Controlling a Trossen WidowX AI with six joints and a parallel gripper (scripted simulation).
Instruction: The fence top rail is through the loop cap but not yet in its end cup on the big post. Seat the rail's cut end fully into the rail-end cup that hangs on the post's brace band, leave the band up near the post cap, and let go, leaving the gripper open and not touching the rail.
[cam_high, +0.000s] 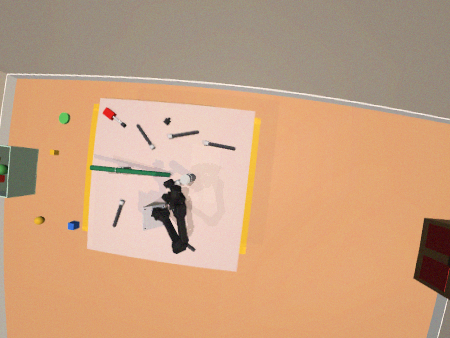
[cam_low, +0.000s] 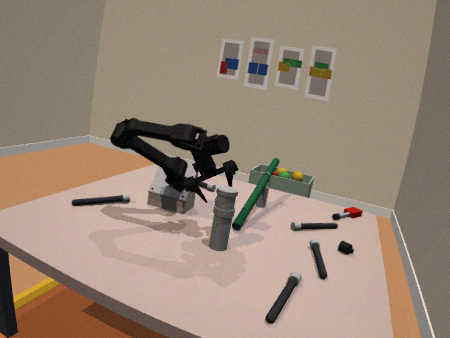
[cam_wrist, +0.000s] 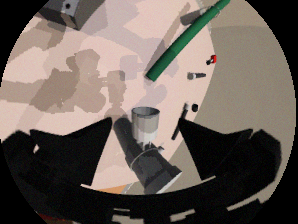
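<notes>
Right now my gripper tip is 2 cm to the left of the pale cup, 2 cm short of it and 1 cm above it. Round my gripper tip: small grey post 45 cm to the left, 4 cm below; then black cap 46 cm ahead, 21 cm to the left, 12 cm below.
</notes>
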